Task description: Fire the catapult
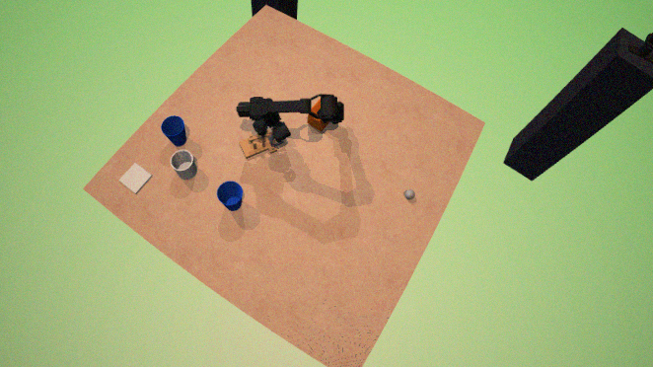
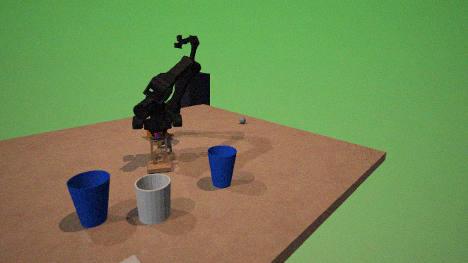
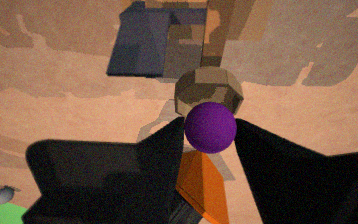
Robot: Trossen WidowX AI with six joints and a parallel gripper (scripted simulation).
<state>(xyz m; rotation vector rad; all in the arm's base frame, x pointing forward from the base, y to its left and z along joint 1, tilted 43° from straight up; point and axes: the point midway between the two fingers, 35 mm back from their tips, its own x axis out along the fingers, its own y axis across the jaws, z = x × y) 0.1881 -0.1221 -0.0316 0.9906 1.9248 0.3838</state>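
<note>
Right now my gripper tip is 10 mm below the purple ball. Also, from my gripper tip: white mug: 360 mm ahead, 220 mm to the right, 40 mm below; then wooden catapult: 60 mm ahead, 10 mm to the right, 20 mm below; then grey ball: 80 mm behind, 590 mm to the left, 50 mm below.
</note>
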